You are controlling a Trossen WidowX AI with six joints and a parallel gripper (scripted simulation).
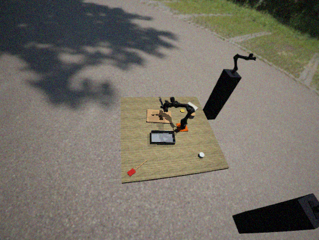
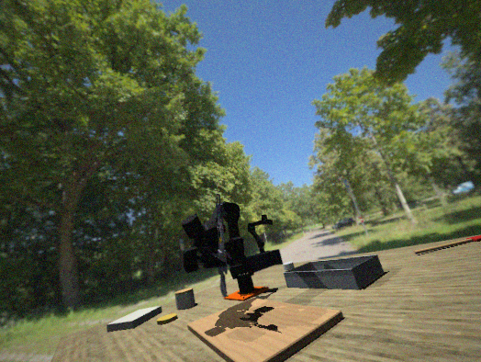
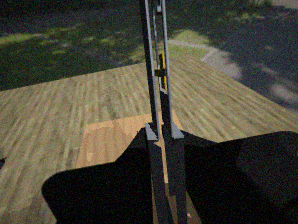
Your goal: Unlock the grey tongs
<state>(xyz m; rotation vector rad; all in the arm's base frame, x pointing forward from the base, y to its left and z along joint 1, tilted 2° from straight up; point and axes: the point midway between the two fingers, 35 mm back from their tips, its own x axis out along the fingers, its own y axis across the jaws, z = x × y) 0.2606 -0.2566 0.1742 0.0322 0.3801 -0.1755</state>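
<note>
Now: the wooden board 3 cm to the left of my gripper tip and 15 cm below it. The rest, counted from my gripper tip: yellow disc: 39 cm behind, 5 cm to the right, 15 cm below; yellow lock piece: 2 cm behind, 6 cm above; roasting tin: 3 cm ahead, 41 cm to the left, 13 cm below.
</note>
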